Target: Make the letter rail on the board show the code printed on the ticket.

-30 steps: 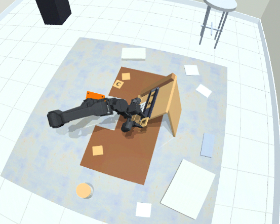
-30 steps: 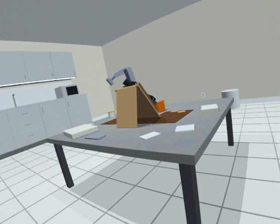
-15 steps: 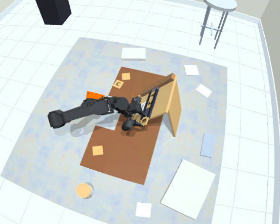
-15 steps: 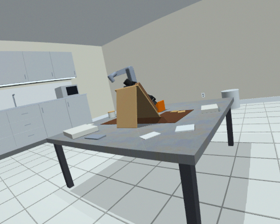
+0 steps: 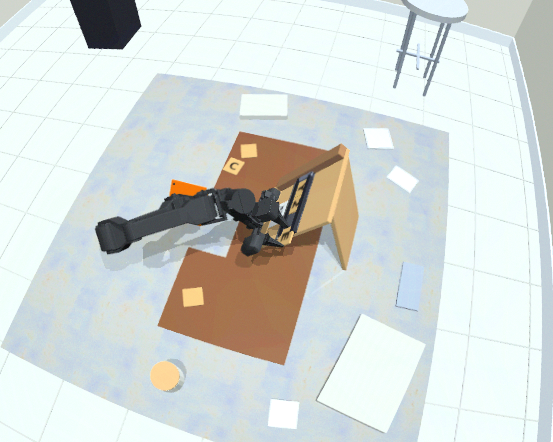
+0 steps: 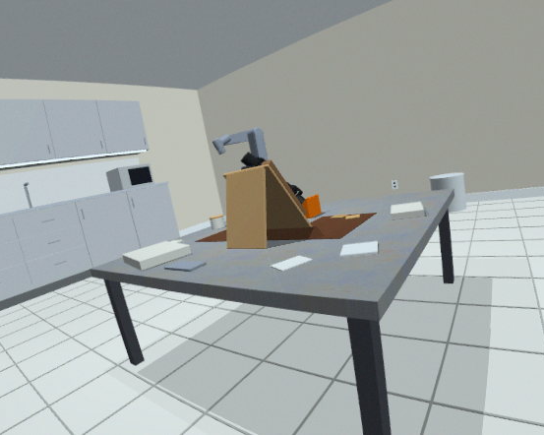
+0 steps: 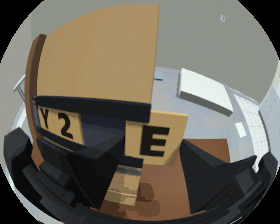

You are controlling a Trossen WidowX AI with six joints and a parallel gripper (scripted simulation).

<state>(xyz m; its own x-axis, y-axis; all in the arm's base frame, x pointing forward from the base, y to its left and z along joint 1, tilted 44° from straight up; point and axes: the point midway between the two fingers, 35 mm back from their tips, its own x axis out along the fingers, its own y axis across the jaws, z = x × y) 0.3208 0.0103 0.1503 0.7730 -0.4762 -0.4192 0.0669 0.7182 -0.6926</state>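
My gripper tip is 4 cm past the white ticket, 11 cm to the right of it and 8 cm above it. Also, from my gripper tip: grey card: 40 cm ahead, 16 cm below; white box: 31 cm ahead, 29 cm to the right, 15 cm below; brown mat: 14 cm behind, 9 cm to the left, 17 cm below.
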